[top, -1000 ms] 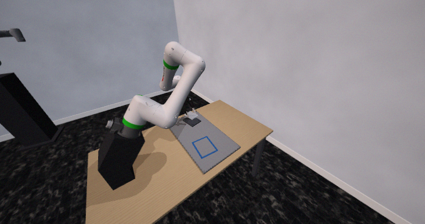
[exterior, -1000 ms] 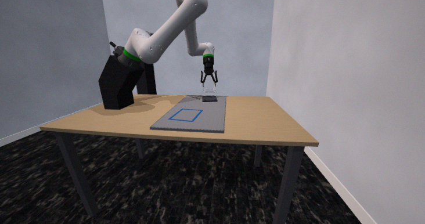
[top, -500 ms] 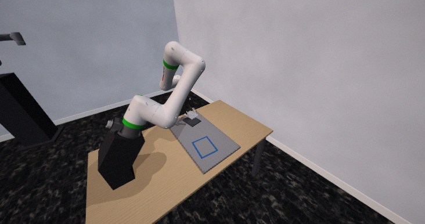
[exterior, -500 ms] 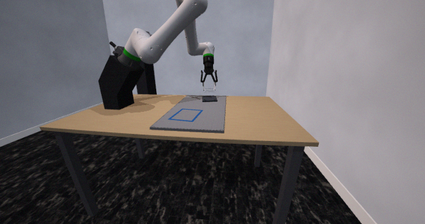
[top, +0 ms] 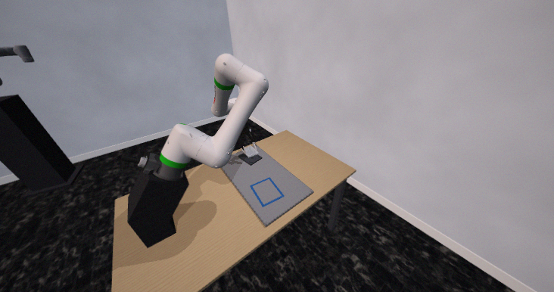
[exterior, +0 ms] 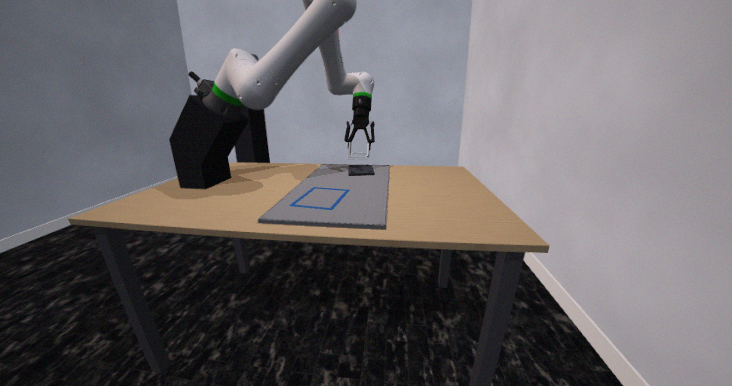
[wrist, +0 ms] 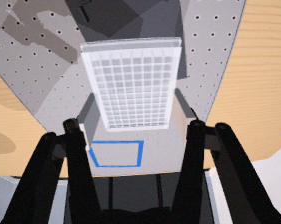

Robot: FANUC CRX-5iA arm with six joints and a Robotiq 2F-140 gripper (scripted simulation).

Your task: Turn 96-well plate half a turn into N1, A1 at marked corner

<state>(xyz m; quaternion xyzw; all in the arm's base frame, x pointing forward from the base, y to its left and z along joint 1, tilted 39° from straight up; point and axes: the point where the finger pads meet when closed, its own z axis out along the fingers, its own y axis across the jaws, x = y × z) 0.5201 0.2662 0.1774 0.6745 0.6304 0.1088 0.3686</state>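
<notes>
My hand is 10 cm above the dark plate nest N1 and 2 cm to the right of it. From my hand the other things lie so: white 96-well plate: 3 cm below; then A1 label: 11 cm to the left, 9 cm below, 3 cm ahead.
</notes>
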